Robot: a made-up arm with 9 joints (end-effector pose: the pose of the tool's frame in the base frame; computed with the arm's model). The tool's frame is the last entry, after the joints. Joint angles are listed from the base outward.
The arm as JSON. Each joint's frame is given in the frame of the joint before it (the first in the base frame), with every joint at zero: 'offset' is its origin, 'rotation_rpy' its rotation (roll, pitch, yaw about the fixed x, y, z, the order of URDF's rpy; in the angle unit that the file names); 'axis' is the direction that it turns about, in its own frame. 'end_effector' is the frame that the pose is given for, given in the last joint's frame.
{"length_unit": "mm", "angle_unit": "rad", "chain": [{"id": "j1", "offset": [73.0, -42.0, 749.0], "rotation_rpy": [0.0, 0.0, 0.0], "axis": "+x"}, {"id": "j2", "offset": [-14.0, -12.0, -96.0], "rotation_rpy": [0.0, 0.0, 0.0], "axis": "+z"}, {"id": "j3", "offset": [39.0, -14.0, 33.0], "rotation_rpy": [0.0, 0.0, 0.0], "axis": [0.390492, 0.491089, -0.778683]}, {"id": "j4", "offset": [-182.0, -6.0, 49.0], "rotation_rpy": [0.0, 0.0, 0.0], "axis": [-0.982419, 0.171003, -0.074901]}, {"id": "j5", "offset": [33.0, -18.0, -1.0], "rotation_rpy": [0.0, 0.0, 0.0], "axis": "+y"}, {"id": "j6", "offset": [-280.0, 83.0, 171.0], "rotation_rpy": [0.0, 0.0, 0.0], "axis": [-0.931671, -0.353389, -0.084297]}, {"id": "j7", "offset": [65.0, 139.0, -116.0], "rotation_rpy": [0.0, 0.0, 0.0], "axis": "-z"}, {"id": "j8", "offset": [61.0, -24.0, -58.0], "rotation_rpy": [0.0, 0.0, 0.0], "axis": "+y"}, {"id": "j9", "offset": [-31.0, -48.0, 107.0], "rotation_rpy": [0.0, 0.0, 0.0], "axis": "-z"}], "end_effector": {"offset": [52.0, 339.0, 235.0], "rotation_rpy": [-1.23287, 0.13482, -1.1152]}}
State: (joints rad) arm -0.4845 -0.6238 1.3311 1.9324 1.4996 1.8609 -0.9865 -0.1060 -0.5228
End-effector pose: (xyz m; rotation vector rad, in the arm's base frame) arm 0.4735 0.0821 0.6556 0.1804 1.7499 2.3759
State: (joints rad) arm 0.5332 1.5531 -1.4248 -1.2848 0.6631 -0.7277 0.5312 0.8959 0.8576
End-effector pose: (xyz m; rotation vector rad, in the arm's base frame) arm 0.0298 -0.2681 0.5182 -2.4947 -1.0913 -0.0826
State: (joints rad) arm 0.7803 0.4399 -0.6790 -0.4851 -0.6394 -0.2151 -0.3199 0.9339 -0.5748
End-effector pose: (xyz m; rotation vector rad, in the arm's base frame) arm -0.5572 -0.3575 0.6937 -0.5066 -0.7436 0.5788
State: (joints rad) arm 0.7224 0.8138 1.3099 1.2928 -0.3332 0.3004 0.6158 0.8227 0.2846
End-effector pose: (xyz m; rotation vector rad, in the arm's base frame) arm 0.1721 0.2139 0.8047 -1.9484 1.5537 -1.1355
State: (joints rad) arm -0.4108 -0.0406 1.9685 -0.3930 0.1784 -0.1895 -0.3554 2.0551 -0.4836
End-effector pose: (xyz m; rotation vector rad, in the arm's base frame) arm 0.6713 -0.3077 0.9311 0.7054 1.5118 1.0799
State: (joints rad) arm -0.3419 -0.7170 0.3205 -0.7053 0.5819 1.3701 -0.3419 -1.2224 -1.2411
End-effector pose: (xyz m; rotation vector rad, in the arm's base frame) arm -0.5098 0.1412 0.5783 -2.0701 -0.8411 -0.4331
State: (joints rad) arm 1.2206 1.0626 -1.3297 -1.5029 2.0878 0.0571 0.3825 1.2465 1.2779
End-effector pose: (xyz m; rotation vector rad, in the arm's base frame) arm 0.2594 0.1069 0.3771 -1.5094 -0.9808 -1.9472
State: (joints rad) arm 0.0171 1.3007 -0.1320 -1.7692 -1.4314 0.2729 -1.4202 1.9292 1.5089
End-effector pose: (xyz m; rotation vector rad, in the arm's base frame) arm 0.1351 0.1565 1.1740 -1.3535 1.0102 -0.8952
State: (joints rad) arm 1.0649 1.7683 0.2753 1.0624 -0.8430 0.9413 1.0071 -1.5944 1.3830
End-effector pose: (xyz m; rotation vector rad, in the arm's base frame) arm 0.0810 0.1059 0.1562 2.9462 -0.7313 0.4050
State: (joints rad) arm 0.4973 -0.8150 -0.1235 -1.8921 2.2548 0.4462 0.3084 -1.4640 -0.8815
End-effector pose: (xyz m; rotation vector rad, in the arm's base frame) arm -0.5460 -0.3060 0.6998 0.4366 -0.4973 -0.2664
